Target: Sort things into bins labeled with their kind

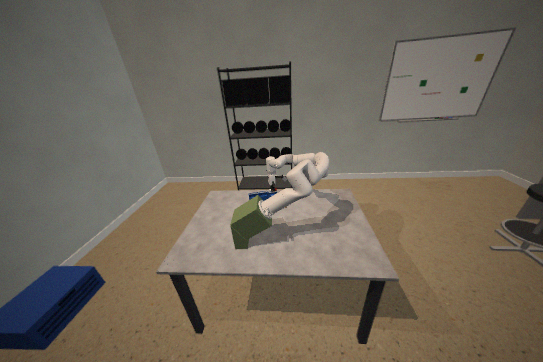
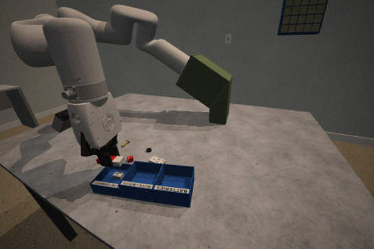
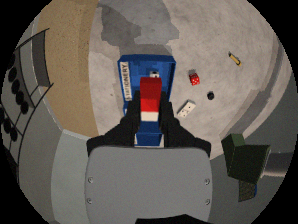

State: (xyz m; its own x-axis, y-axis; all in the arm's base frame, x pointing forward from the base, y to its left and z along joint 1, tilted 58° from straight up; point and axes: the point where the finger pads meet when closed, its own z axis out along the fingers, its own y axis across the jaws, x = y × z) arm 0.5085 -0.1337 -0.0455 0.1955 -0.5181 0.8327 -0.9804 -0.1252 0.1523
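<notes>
Now: the small silver piece 10 mm behind my hand and 70 mm below it. From my hand the other things lie so: blue bin 10 mm behind, 90 mm to the left, 70 mm below; then red die 80 mm behind, 20 mm to the right, 80 mm below; then red-and-white eraser 10 mm to the left, 20 mm below.
</notes>
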